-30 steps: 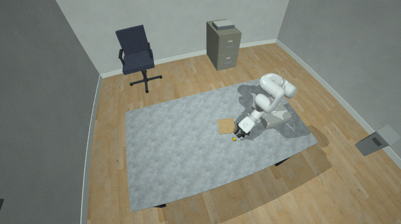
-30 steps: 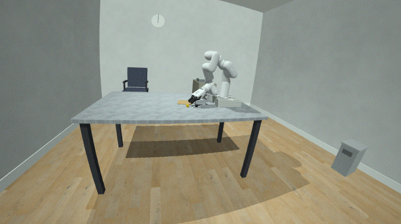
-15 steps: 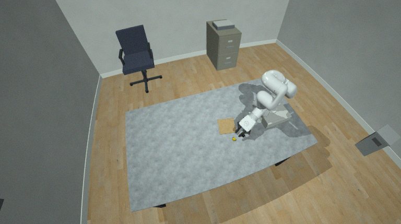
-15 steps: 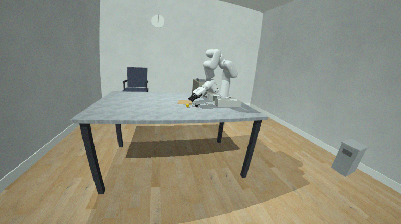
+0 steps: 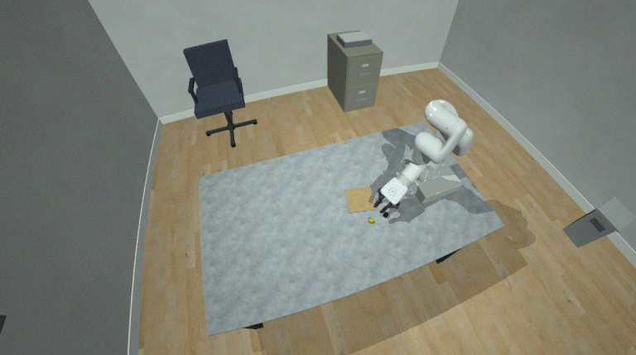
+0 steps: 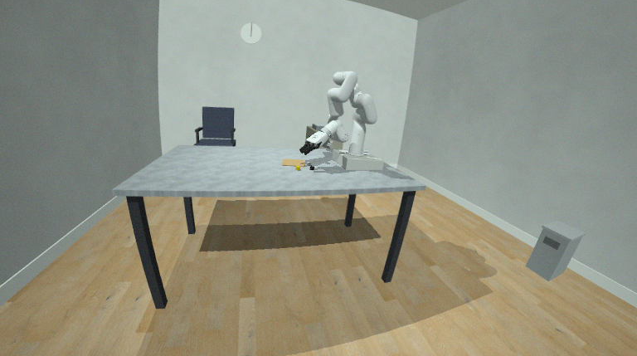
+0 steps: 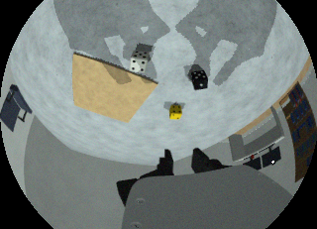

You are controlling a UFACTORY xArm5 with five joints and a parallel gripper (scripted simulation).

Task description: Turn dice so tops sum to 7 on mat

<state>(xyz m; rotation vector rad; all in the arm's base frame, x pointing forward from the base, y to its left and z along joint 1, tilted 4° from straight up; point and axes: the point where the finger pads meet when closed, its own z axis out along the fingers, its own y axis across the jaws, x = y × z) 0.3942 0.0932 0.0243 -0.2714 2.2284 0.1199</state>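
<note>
Now: the yellow die 10 cm below my hand, 4 cm ahead of it and 1 cm to the left of it. From my hand the other things lie so: white die 10 cm below, 7 cm to the right, 6 cm behind; black die 10 cm below, 5 cm behind, 2 cm to the left; tan mat 12 cm to the right, 11 cm below, 3 cm ahead.
</note>
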